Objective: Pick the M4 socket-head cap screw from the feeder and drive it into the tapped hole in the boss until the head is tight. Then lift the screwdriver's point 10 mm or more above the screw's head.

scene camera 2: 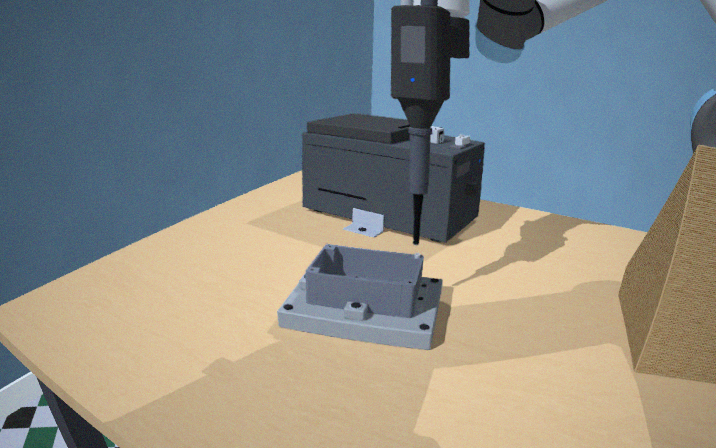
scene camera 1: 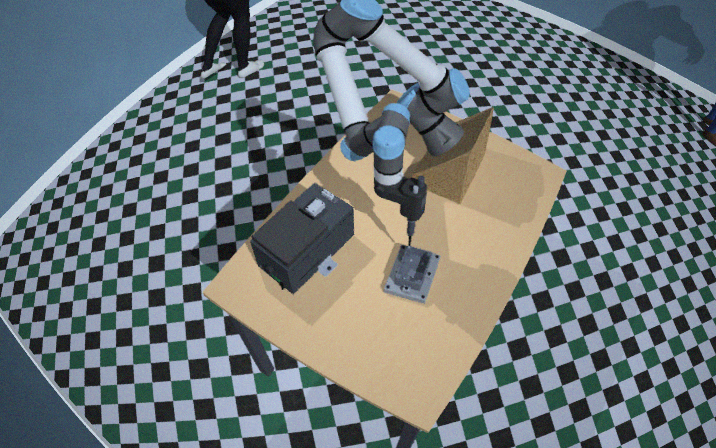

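Note:
My gripper, a black screwdriver [scene camera 1: 409,244] [scene camera 2: 416,243], points straight down. Its thin bit ends a small gap above the grey housing's corner boss, at the back right in scene camera 2. No screw shows on the bit's point. A small light spot [scene camera 2: 418,256] on that corner looks like the screw's head, low in the boss; it is too small to tell how tight it sits. The open-topped grey housing [scene camera 1: 414,269] [scene camera 2: 359,293] sits on a light grey fixture plate [scene camera 1: 394,291] [scene camera 2: 316,318]. The dark feeder [scene camera 1: 295,232] [scene camera 2: 369,174] stands beyond the plate.
A pale bracket [scene camera 1: 327,265] [scene camera 2: 368,219] sticks out from the feeder's near side, low down. A brown textured wedge [scene camera 1: 464,163] [scene camera 2: 681,274] stands near the arm's base. The wooden table [scene camera 1: 369,359] [scene camera 2: 211,280] carries them. A person's legs [scene camera 1: 240,42] show on the floor beyond the table.

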